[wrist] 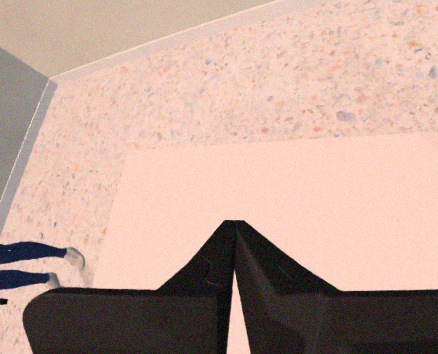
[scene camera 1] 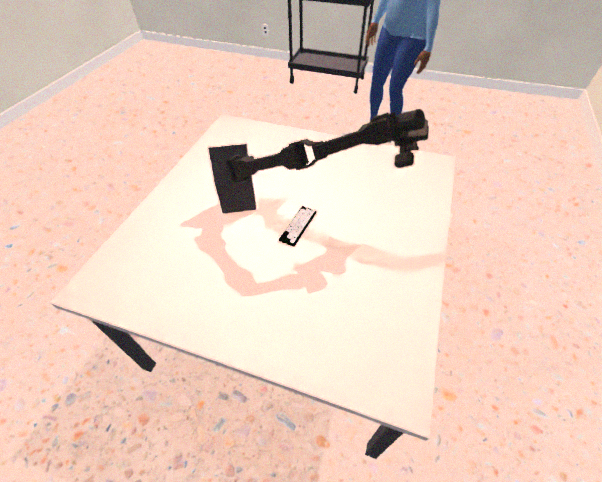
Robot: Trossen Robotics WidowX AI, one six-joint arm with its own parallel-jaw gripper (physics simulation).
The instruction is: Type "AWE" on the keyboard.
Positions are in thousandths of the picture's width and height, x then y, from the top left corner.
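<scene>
What I can see here is my gripper (scene camera 1: 694, 310), and the same gripper (wrist: 533, 648) is visible to me from the wrist as well.
</scene>
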